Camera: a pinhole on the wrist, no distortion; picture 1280 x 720 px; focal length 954.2 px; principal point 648.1 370.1 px. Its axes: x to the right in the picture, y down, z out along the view. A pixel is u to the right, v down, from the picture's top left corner.
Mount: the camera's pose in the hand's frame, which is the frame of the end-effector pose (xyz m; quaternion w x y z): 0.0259 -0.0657 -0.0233 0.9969 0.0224 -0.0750 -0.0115
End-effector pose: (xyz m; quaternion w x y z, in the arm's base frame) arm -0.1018 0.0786 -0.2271 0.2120 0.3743 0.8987 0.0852
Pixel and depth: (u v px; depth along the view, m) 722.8 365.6 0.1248
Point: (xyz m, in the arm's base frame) -0.1131 0.0392 -0.3457
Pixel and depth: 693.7 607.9 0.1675
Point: -0.0632 0.0624 -0.3700
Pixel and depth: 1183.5 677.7 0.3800
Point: -0.0211 0.2300 -0.6229
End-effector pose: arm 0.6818 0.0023 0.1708 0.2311 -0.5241 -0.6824 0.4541
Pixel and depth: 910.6 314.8 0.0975
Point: 0.5696 0.0053 0.1936
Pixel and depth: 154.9 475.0 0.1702
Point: 0.5802 -0.1295 0.1657
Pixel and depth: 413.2 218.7 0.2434
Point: 0.4855 -0.1453 0.1804
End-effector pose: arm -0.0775 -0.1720 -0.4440 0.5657 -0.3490 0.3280 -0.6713
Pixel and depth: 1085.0 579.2 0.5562
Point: 0.3914 -0.3959 -0.1378
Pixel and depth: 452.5 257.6 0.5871
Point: 0.3101 0.0067 -0.0409
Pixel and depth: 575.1 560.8 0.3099
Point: 0.1556 -0.1401 -0.2817
